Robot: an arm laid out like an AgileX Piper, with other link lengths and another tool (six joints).
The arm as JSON. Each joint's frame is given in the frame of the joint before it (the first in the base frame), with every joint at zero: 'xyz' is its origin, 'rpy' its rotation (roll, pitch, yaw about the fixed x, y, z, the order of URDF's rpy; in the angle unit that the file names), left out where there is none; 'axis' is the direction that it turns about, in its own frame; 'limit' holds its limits. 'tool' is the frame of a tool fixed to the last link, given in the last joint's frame.
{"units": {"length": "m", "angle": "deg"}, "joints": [
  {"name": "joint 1", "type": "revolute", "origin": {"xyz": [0.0, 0.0, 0.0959]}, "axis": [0.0, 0.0, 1.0], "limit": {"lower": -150.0, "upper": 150.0}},
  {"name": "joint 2", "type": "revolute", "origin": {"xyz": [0.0, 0.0, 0.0]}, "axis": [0.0, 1.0, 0.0], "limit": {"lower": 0.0, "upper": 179.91}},
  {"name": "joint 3", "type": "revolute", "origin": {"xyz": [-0.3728, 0.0, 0.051]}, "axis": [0.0, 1.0, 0.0], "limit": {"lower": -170.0, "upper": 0.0}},
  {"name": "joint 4", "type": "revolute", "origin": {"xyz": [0.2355, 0.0, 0.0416]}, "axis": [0.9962, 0.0, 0.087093], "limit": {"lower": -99.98, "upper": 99.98}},
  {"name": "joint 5", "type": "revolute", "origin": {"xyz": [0.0, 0.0, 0.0]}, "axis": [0.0, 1.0, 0.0], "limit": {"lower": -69.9, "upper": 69.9}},
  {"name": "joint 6", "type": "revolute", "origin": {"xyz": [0.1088, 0.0, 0.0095]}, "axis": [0.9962, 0.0, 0.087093], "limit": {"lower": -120.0, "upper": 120.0}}
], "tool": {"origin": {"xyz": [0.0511, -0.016, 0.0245], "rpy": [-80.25, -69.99, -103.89]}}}
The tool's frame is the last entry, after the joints.
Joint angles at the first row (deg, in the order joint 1, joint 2, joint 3, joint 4, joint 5, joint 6):
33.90 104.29 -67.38 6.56 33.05 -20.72
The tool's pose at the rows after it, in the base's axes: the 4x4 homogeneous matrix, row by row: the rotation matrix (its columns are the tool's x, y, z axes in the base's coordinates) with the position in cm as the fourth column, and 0 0 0 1 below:
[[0.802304 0.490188 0.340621 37.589], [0.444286 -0.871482 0.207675 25.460], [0.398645 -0.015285 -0.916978 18.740], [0 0 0 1]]
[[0.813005 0.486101 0.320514 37.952], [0.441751 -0.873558 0.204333 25.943], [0.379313 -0.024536 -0.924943 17.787], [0 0 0 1]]
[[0.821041 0.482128 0.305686 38.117], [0.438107 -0.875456 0.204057 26.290], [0.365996 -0.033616 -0.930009 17.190], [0 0 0 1]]
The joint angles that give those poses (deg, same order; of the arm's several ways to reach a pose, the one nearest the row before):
34.02 106.61 -68.68 7.14 33.37 -20.74
34.14 108.32 -69.56 7.87 33.70 -20.75
34.26 109.38 -70.13 8.56 33.98 -20.75

